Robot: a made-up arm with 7 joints.
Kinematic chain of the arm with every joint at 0, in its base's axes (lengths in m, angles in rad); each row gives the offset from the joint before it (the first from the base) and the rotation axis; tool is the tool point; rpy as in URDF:
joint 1: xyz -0.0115 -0.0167 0.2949 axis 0 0.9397 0.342
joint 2: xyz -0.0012 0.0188 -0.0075 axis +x
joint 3: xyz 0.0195 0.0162 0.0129 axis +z
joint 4: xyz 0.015 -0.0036 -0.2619 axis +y
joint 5: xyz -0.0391 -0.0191 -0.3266 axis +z
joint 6: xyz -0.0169 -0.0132 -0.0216 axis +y
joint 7: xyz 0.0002 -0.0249 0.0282 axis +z
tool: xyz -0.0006 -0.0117 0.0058 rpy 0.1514 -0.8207 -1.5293
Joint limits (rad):
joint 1: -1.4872..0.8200
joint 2: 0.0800..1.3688
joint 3: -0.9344..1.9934
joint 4: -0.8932..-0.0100
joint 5: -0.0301..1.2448
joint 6: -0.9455..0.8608
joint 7: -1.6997..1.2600
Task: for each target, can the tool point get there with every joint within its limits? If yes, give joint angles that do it. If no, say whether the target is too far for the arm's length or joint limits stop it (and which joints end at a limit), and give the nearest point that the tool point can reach.
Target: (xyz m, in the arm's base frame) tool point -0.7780 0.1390 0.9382
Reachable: no: too far | nearest point -0.2446 0.4863 0.3589 | short by 0.861 m
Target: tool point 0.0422 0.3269 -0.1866
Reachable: yes | joints 0.0619 0.5083 1.6624 -0.2254 0.0669 -0.1323 0.1542
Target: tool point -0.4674 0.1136 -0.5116
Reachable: no: too far | nearest point -0.3125 0.0776 -0.2347 | short by 0.319 m
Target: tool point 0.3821 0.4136 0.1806
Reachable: yes | joints -0.6742 0.8891 0.9342 -0.4123 0.3869 0.5880 0.1635
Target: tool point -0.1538 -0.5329 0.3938
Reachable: no: joint limits stop it (at a limit: joint 1, joint 2, joint 3, joint 4, joint 5) | nearest point 0.3830 -0.3586 0.3031 | short by 0.572 m
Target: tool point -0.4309 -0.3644 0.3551
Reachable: no: joint limits stop it (at a limit: joint 1, joint 2, joint 4, joint 5) | nearest point -0.4586 -0.0622 -0.0778 | short by 0.529 m
